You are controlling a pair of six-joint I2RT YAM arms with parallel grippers.
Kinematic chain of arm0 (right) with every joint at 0, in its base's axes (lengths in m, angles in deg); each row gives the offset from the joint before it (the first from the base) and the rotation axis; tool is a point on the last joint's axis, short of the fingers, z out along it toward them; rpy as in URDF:
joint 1: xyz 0 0 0.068 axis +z
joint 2: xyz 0.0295 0.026 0.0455 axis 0.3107 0.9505 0
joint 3: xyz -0.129 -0.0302 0.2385 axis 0.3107 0.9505 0
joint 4: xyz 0.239 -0.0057 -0.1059 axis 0.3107 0.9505 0
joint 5: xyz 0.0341 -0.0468 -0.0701 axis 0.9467 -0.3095 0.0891
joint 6: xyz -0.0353 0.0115 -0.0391 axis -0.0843 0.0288 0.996
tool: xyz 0 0 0 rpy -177.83 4.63 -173.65
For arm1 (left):
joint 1: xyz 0 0 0.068 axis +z
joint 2: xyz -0.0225 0.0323 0.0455 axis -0.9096 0.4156 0
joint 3: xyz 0.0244 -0.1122 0.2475 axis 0.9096 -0.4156 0
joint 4: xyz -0.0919 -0.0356 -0.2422 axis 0.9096 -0.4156 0
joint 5: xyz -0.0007 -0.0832 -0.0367 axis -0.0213 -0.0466 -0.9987
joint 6: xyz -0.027 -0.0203 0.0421 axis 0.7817 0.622 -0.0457
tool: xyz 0 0 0 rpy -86.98 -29.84 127.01
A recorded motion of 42 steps. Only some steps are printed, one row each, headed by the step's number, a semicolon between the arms.
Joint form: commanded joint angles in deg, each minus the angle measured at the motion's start. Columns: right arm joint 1, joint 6, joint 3, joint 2, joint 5, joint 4; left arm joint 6, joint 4, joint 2, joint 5, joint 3, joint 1.
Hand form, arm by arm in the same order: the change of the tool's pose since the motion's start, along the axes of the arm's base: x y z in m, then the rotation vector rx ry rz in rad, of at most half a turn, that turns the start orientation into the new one. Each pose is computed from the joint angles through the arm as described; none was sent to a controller.
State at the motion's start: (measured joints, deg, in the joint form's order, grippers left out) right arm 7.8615 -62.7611 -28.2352 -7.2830 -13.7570 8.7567; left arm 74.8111 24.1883 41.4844 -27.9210 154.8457 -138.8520
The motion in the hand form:
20: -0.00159 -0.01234 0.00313 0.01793 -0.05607 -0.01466; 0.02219 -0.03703 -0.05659 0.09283 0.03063 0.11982
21: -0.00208 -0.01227 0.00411 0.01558 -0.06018 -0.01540; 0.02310 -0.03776 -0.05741 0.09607 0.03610 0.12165
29: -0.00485 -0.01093 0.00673 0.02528 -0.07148 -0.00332; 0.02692 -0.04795 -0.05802 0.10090 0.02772 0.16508
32: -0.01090 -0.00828 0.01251 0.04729 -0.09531 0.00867; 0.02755 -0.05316 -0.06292 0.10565 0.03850 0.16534
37: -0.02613 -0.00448 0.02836 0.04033 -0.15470 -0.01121; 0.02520 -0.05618 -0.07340 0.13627 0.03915 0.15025
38: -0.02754 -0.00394 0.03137 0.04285 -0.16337 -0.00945; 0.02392 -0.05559 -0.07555 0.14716 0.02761 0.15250
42: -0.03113 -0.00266 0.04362 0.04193 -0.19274 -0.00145; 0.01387 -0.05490 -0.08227 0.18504 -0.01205 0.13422
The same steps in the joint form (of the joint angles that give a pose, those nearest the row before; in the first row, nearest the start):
20: -4.52 2.18 0.38 -0.89 3.45 -2.86; 4.46 -0.01 11.75 3.83 6.09 0.98
21: -4.53 2.18 0.29 -1.07 3.37 -2.86; 4.64 -0.37 12.11 3.65 6.54 1.07
29: -4.53 2.36 0.12 -1.86 4.33 -2.43; 6.22 -2.39 15.19 5.75 11.37 0.98
32: -4.53 2.01 -0.41 -3.44 6.00 -1.28; 6.66 -2.83 16.76 5.41 12.95 0.90
37: -4.53 0.69 -2.07 -7.13 5.65 0.91; 6.05 -3.36 18.00 5.32 13.05 0.55
38: -4.52 0.60 -2.60 -7.40 5.91 1.27; 5.79 -3.36 17.92 6.11 12.52 0.37
42: -4.53 0.69 -4.97 -7.84 6.44 2.41; 4.29 -3.45 17.56 8.22 10.76 -0.86

